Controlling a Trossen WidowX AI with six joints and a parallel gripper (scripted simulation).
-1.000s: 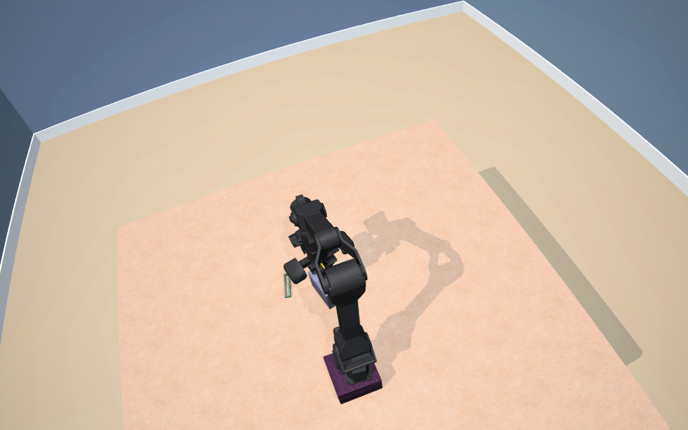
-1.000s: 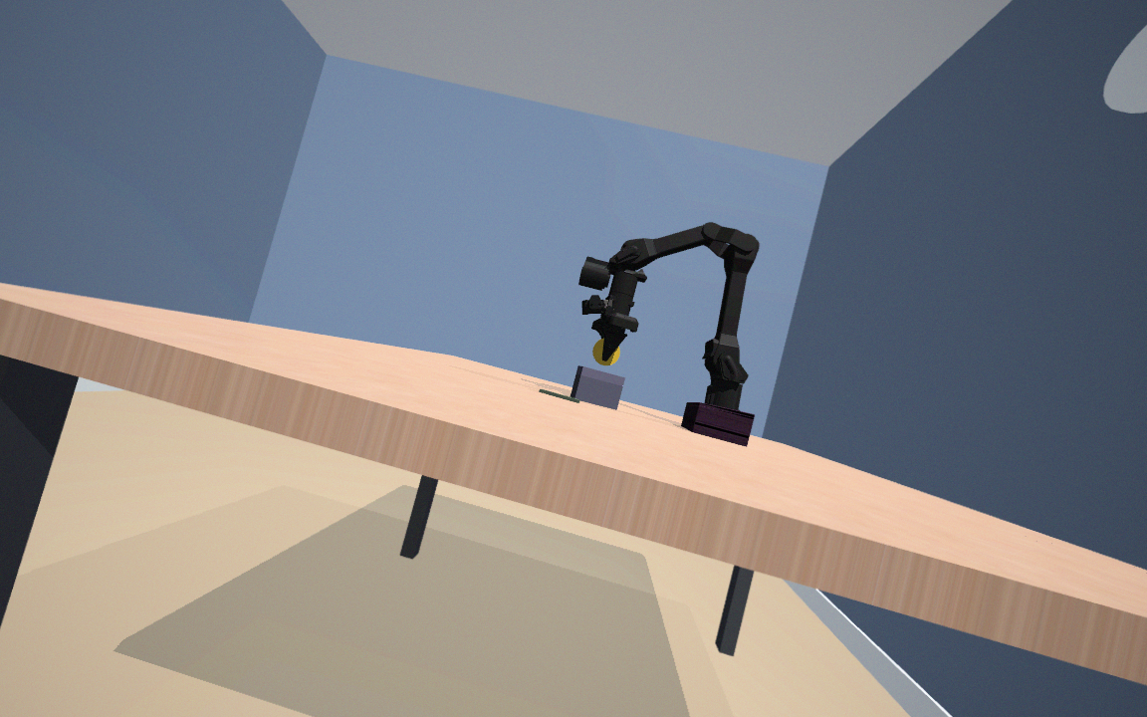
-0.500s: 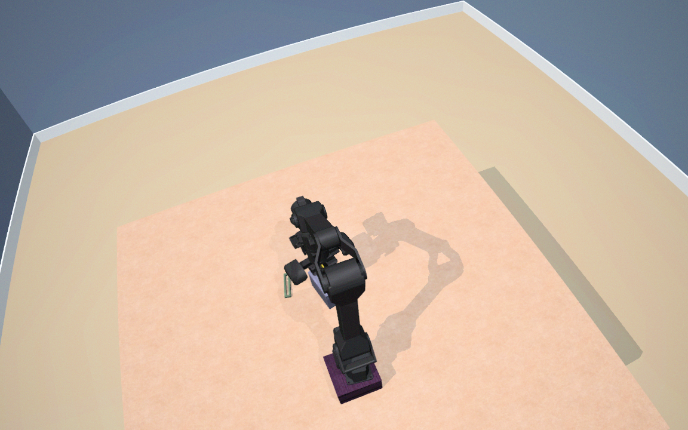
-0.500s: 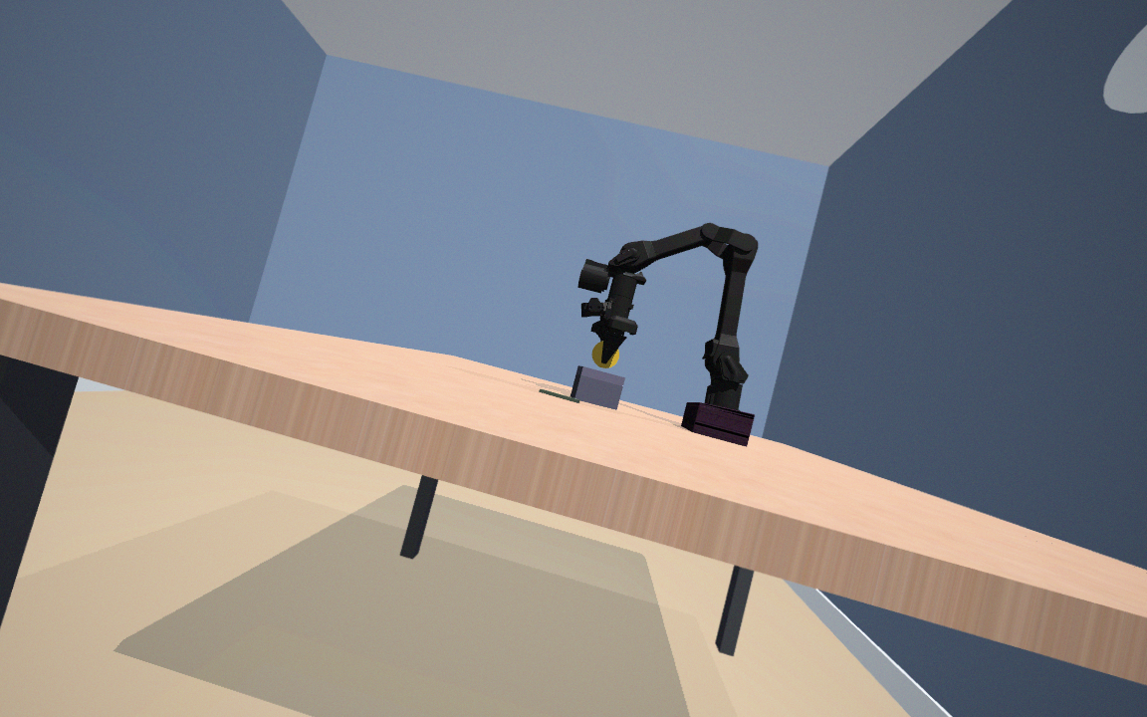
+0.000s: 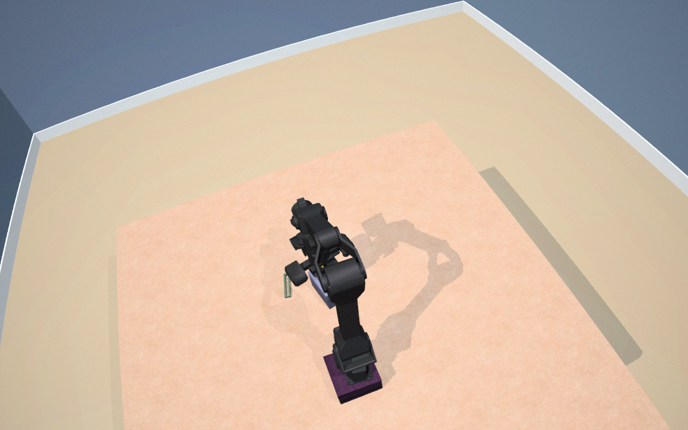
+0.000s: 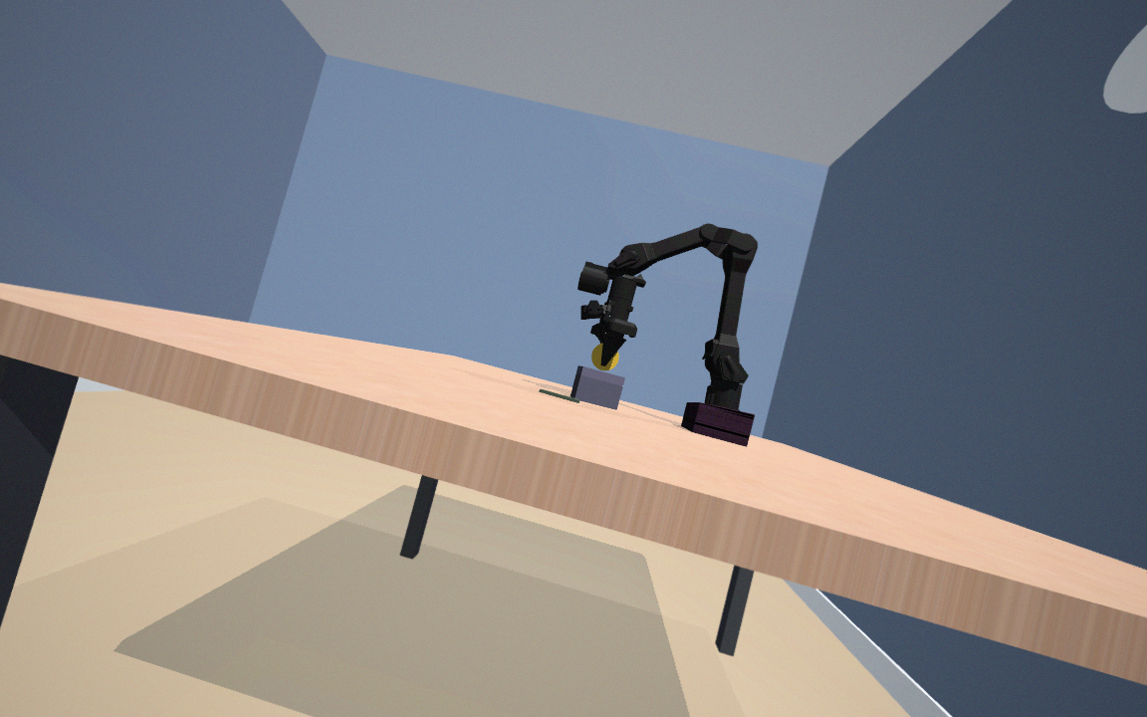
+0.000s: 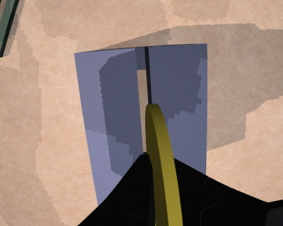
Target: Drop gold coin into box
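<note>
My gripper tip is now 2 cm below the coin.
</note>
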